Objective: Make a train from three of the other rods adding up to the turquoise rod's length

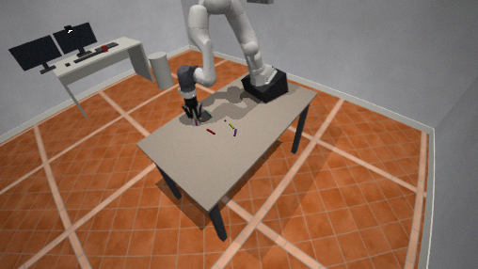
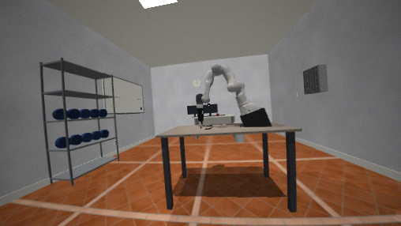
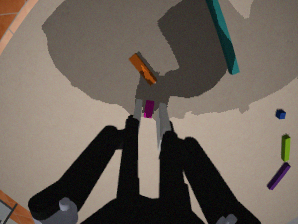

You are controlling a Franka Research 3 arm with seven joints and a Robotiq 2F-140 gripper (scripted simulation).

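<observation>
Right now the magenta rod is 30 mm below my hand. Round my hand: orange rod (50 mm to the right, 30 mm below, 20 mm behind); then red rod (130 mm to the left, 30 mm below, 20 mm behind); then turquoise rod (130 mm behind, 30 mm to the right, 30 mm below).
</observation>
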